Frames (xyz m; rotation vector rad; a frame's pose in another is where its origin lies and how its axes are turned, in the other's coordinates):
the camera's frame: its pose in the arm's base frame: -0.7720 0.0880 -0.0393 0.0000 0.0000 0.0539
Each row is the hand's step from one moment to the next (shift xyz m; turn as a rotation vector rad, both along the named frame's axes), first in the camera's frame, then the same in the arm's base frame.
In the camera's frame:
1: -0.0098 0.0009 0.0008 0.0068 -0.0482 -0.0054
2: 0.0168 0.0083 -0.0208 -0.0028 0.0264 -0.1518
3: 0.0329 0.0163 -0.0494 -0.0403 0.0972 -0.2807
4: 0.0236 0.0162 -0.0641 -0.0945 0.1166 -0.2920
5: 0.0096 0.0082 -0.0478 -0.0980 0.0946 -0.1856
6: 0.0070 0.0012 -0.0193 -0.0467 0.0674 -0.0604
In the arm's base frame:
1: -0.0098 0.0004 0.0008 0.0094 -0.0478 -0.0054
2: 0.0163 0.0092 -0.0208 -0.0042 0.0262 -0.1518
3: 0.0320 0.0180 -0.0494 -0.0455 0.0949 -0.2807
4: 0.0227 0.0174 -0.0641 -0.1006 0.1113 -0.2920
5: 0.0091 0.0087 -0.0478 -0.1030 0.0892 -0.1856
6: 0.0069 0.0016 -0.0193 -0.0503 0.0648 -0.0604

